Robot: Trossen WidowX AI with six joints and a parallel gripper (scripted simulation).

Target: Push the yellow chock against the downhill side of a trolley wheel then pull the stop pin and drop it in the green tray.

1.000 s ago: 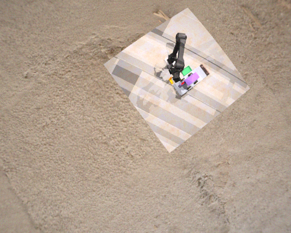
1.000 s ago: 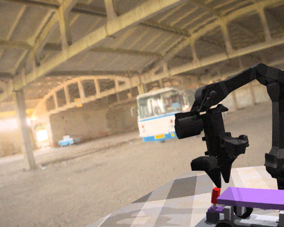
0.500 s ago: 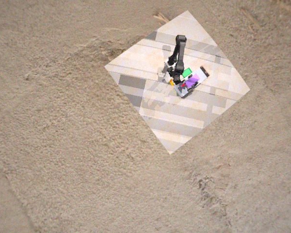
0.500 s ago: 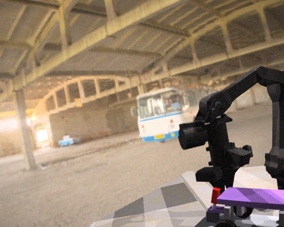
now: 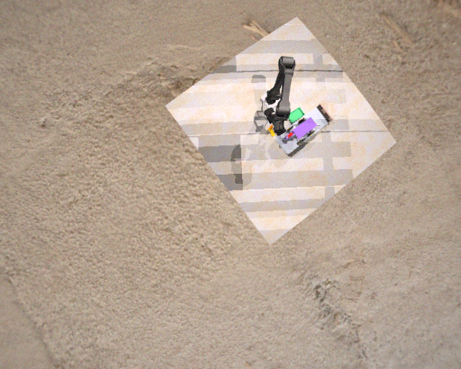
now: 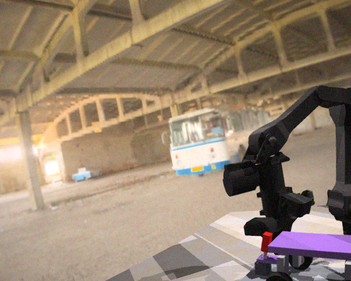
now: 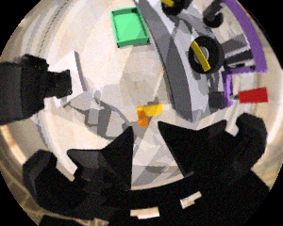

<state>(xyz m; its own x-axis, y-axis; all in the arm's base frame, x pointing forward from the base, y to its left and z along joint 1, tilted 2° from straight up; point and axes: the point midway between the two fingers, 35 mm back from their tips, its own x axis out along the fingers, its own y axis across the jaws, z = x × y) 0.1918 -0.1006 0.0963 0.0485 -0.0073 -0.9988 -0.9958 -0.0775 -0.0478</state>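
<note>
My gripper tip is now 5 cm above the yellow chock and 2 cm short of it. Round my gripper tip: purple-decked trolley 16 cm to the left, 12 cm ahead, 4 cm above; then grey ramp 17 cm to the left, 12 cm ahead, 3 cm below; then red-headed stop pin 12 cm ahead, 5 cm to the left, 5 cm above.
</note>
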